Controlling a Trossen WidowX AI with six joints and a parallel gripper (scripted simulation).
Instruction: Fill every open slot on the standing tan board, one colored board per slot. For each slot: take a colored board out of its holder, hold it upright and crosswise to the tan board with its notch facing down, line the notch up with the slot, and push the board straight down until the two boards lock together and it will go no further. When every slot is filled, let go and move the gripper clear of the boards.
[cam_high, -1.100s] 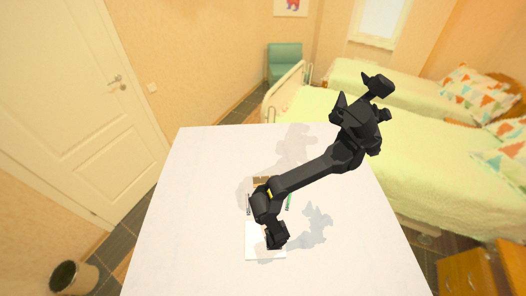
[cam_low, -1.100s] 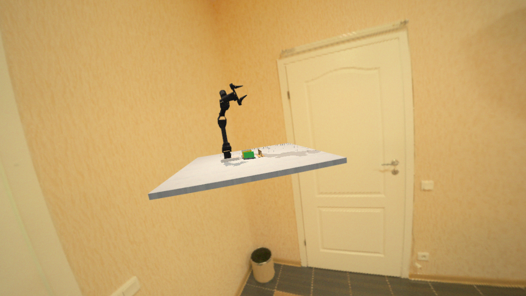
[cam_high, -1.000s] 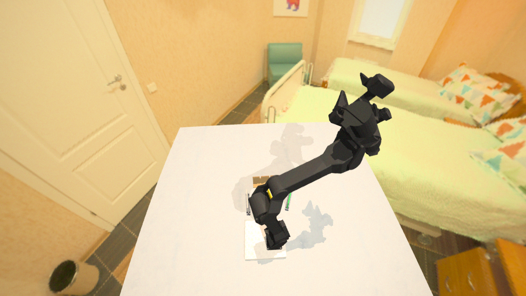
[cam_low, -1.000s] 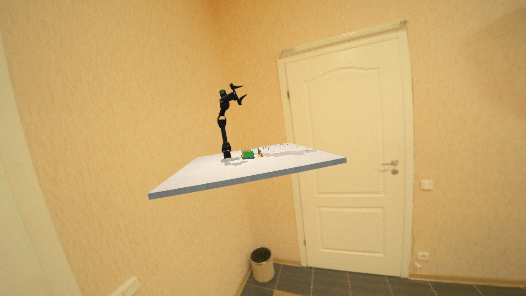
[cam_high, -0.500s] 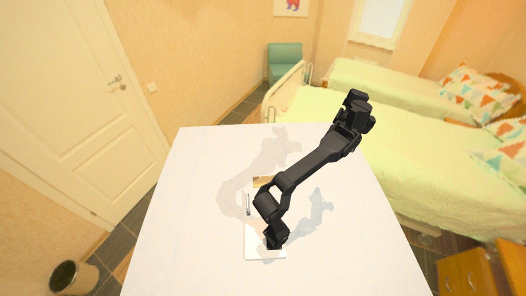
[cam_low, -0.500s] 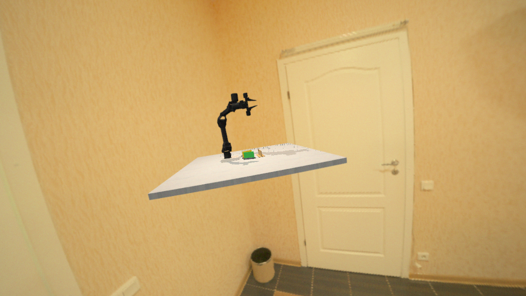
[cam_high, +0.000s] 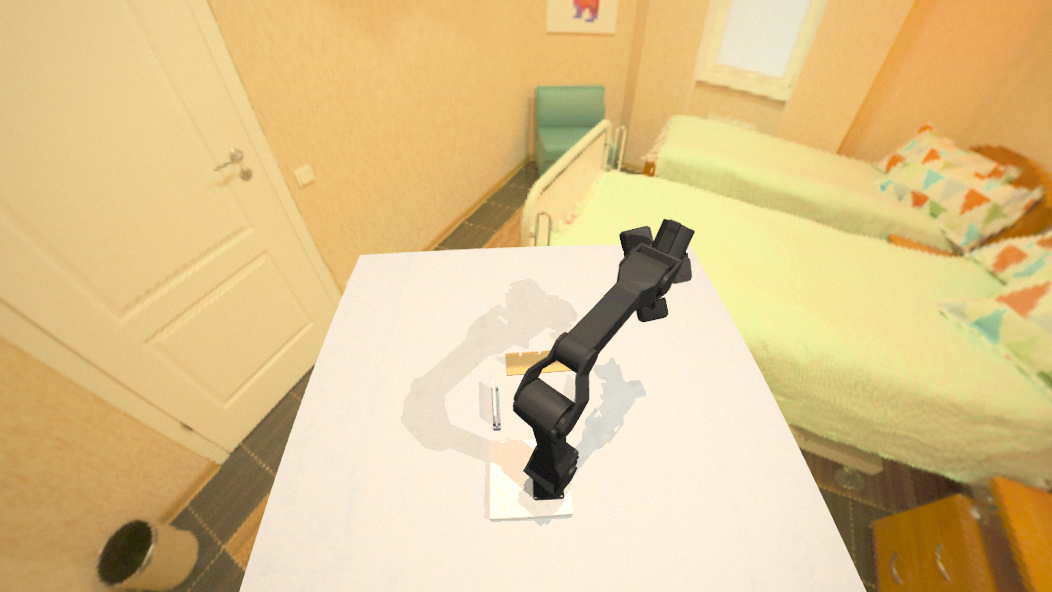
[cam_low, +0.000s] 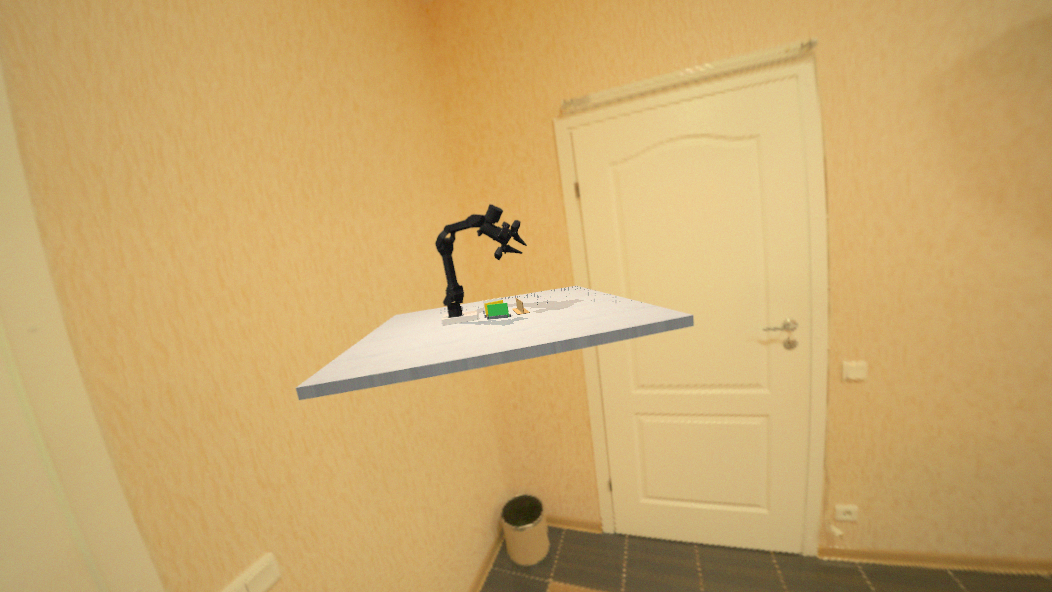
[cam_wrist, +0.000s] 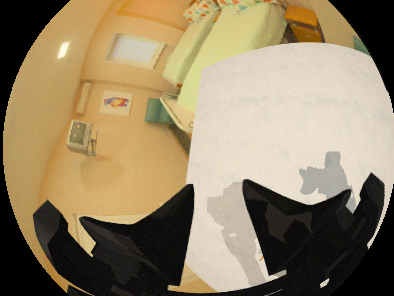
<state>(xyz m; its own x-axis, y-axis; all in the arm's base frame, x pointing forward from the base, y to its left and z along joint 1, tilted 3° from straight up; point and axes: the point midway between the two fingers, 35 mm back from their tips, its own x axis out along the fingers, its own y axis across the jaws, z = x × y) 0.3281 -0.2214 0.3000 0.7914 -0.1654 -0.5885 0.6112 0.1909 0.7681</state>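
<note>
The green board is 28 cm below my gripper tip, 15 cm behind it and 12 cm to the left of it. From my gripper tip the other things lie so: yellow board (28 cm below, 22 cm to the left, 16 cm behind); then tan board (28 cm below, 22 cm to the left, 3 cm behind).
</note>
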